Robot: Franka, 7 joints.
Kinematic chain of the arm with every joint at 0, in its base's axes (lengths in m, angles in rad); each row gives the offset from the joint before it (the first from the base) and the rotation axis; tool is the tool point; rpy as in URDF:
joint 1: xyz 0 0 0.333 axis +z
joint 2: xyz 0 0 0 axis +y
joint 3: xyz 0 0 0.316 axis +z
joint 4: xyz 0.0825 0 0 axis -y
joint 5: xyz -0.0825 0 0.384 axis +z
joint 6: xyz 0 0 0 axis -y
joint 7: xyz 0.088 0 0 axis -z
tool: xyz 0 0 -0.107 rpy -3.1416 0 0
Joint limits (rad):
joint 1: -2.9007..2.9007
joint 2: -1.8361..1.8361
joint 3: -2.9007..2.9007
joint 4: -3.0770..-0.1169
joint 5: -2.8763..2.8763
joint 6: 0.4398..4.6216
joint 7: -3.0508..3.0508
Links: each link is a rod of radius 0.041 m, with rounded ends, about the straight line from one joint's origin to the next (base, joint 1, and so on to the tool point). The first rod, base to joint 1, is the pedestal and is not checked.
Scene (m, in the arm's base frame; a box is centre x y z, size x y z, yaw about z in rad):
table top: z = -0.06
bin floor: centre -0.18 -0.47 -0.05 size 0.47 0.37 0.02 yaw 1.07
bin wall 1: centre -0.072 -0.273 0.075 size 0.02 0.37 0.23 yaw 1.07
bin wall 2: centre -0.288 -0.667 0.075 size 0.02 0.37 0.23 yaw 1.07
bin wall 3: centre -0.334 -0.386 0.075 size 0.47 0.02 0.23 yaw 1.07
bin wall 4: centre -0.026 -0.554 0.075 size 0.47 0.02 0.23 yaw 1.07
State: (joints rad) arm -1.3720 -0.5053 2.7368 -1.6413 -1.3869 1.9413 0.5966
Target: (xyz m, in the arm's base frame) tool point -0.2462 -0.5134 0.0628
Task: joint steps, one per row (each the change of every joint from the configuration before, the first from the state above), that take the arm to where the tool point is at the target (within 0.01 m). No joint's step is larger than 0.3 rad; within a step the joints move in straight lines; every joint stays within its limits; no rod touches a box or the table.
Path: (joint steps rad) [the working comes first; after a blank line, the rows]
Joints at the target: 1.3431 -0.7810 2.9007 -1.9562 -1.4153 2.5939 0.5966
Straight joint move there: touches bin wall 3.

1: 0.2718 0.0304 0.0141 -0.0526 -0.0045 0.0671 0.0000
2: 0.2718 0.0305 0.0140 -0.0526 -0.0045 0.0671 0.0000
3: 0.2718 0.0304 0.0141 -0.0526 -0.0045 0.0670 0.0000
4: 0.2718 0.0304 0.0141 -0.0526 -0.0045 0.0671 0.0000
5: 0.2718 0.0305 0.0140 -0.0526 -0.0046 0.0671 0.0000
6: 0.2719 0.0304 0.0141 -0.0527 -0.0045 0.0671 0.0000
7: 0.2718 0.0304 0.0141 -0.0526 -0.0045 0.0670 0.0000
8: 0.2718 0.0305 0.0140 -0.0526 -0.0045 0.0671 0.0000
9: 0.2718 0.0304 0.0141 -0.0526 -0.0045 0.0671 0.0000
10: 0.2718 0.0304 0.0141 -0.0526 -0.0045 0.0671 0.0000
11: -0.0015 -0.2900 0.0116 0.1056 0.0083 -0.0091 0.0000
12: -0.0015 -0.2900 0.0116 0.1056 0.0084 -0.0091 0.0000

